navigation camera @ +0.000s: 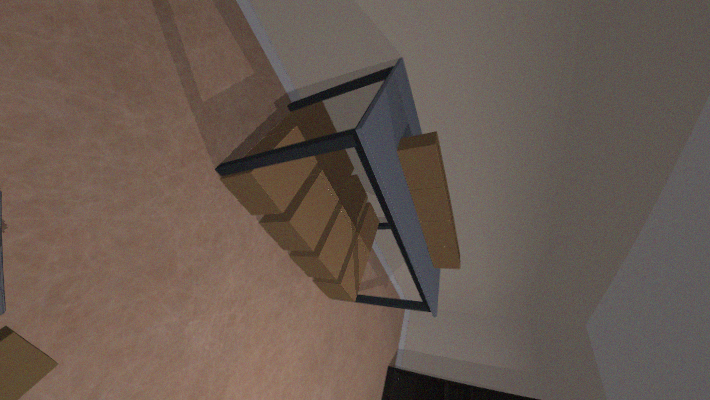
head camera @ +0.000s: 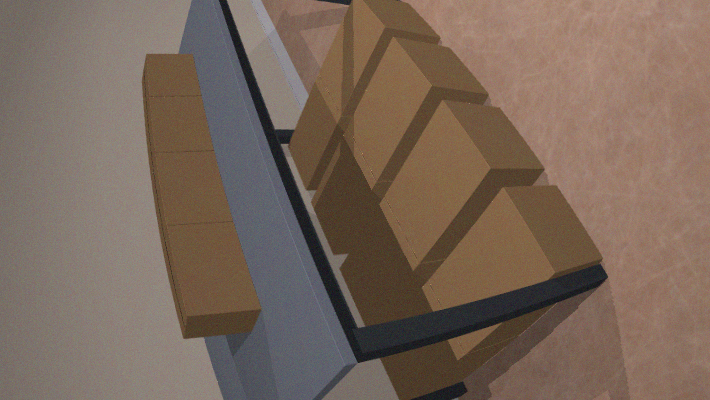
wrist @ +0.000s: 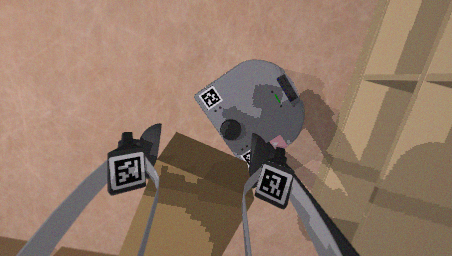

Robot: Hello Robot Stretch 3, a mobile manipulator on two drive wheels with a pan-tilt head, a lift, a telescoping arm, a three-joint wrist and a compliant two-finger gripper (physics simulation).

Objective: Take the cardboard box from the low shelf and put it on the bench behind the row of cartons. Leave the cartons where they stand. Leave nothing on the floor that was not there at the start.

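Pixels of known places: gripper, fingertip midpoint: (wrist: 204, 146); robot's base, link origin: (wrist: 229, 120).
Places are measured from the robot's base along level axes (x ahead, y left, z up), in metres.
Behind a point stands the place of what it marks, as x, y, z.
My gripper (wrist: 204, 146) @(-0.022, -0.134, 0.764) is shut on the cardboard box (wrist: 185, 202) @(-0.005, -0.124, 0.817), which sits between the fingers in the wrist view, above the floor. The low light-wood shelf unit (wrist: 400, 78) @(-0.513, 0.135, 0.262) shows at the right there. The bench (head camera: 255, 200) @(1.095, 0.067, 0.914) (navigation camera: 385, 145) @(0.944, 0.305, 0.914) has a blue-grey top and dark legs and stands along the wall. A tight row of small cartons (head camera: 200, 185) @(1.346, 0.038, 0.979) (navigation camera: 430, 200) @(1.319, 0.066, 1.010) stands on its top. A row of larger cartons (head camera: 440, 180) (navigation camera: 292, 185) stands spaced apart on the floor, low by the bench legs. The gripper does not show in the head view.
My grey base (wrist: 260, 107) @(-0.125, -0.007, 0.160) is on the floor below the box. In the navigation view, a tan block (navigation camera: 25, 367) @(0.043, -0.098, 0.813) shows at the bottom left corner and a black object (navigation camera: 440, 385) @(3.123, -2.348, 0.662) at the bottom edge by the wall. Brown edges (wrist: 20, 246) @(1.090, -0.059, 0.038) show at the wrist view's lower left.
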